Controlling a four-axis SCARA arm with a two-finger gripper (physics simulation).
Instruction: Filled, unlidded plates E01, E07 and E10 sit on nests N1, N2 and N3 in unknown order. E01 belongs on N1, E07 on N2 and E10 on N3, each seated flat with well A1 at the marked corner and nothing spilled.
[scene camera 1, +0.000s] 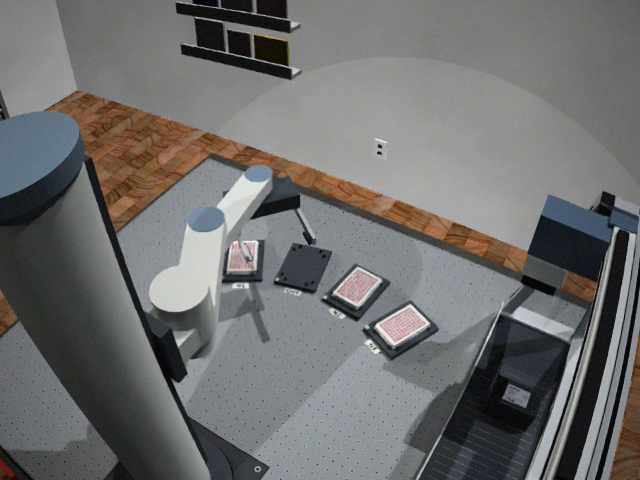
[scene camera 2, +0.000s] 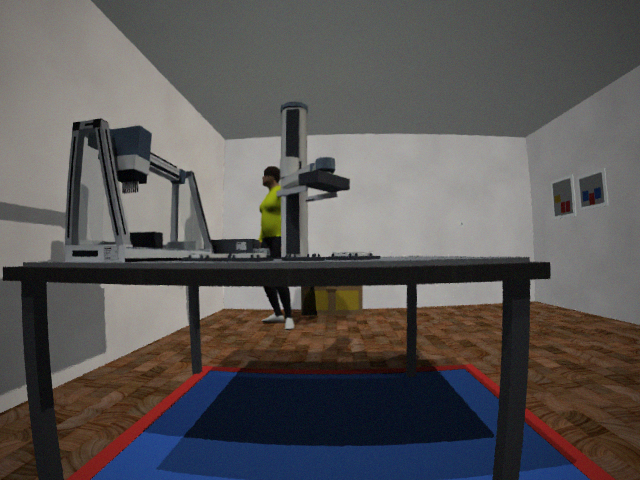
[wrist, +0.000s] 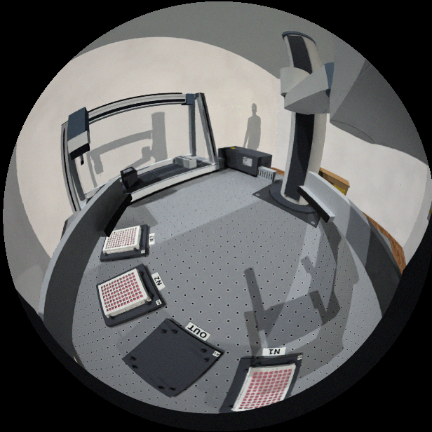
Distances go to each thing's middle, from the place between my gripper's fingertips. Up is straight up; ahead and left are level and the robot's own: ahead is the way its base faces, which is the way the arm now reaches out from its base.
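The dark out nest (scene camera 1: 302, 265) has my gripper 170 mm short of it, 50 mm to the right of it and 240 mm above it. Then there is nest N2 (scene camera 1: 357, 314), which is 170 mm ahead of my hand, 130 mm to the right of it and 240 mm below it. Nest N3 (scene camera 1: 391, 353) is 290 mm to the right of my hand, 110 mm ahead of it and 240 mm below it, while nest N1 (wrist: 239, 377) is 220 mm to the left of my hand, with 100 mm ahead and 240 mm below as its other distances.
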